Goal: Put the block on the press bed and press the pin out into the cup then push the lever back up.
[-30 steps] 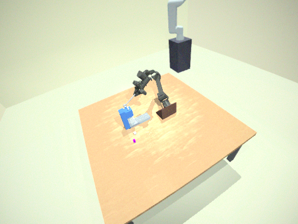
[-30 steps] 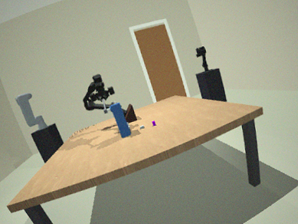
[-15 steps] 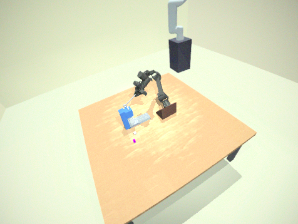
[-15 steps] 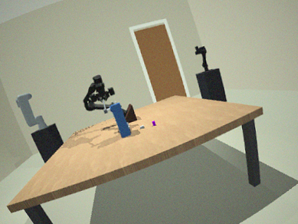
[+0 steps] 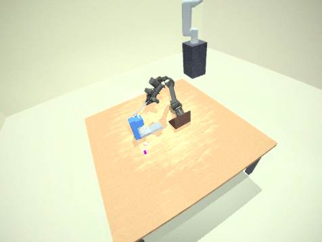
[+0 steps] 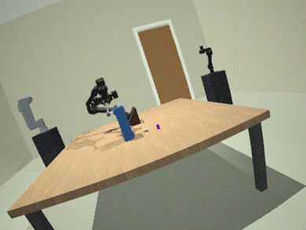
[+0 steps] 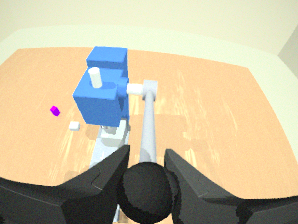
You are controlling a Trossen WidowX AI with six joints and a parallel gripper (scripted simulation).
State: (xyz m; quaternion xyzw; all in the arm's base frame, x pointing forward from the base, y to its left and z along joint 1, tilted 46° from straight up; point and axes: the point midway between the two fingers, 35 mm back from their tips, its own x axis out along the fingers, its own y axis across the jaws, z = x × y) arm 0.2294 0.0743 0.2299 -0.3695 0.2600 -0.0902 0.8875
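Right now the lever is 40 mm ahead of my gripper tip, 20 mm below it and 10 mm to the left of it. Round my gripper tip: small purple piece 280 mm to the left, 230 mm below, 170 mm ahead.
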